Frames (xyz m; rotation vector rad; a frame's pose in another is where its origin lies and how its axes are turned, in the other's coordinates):
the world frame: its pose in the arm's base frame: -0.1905 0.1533 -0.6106 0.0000 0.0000 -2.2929
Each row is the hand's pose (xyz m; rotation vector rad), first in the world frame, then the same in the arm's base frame.
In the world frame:
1: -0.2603 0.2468 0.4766 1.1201 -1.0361 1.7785
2: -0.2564 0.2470 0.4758 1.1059 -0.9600 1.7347
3: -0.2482 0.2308 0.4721 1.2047 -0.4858 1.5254
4: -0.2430 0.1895 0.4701 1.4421 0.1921 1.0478
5: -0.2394 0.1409 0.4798 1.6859 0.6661 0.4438
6: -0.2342 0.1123 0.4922 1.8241 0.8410 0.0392
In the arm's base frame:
1: 0.1668 0.1855 -0.1340 -0.4078 -1.2219 -0.1422
2: 0.1643 0.1824 -0.1348 -0.3587 -1.1996 -0.2128
3: 0.1467 0.1870 -0.1385 0.0480 -1.1678 -0.4857
4: 0.1123 0.2104 -0.1405 0.7540 -1.2113 -0.8578
5: 0.0735 0.2398 -0.1308 1.4046 -1.3625 -1.1631
6: 0.0486 0.2548 -0.1184 1.7482 -1.5162 -1.3224

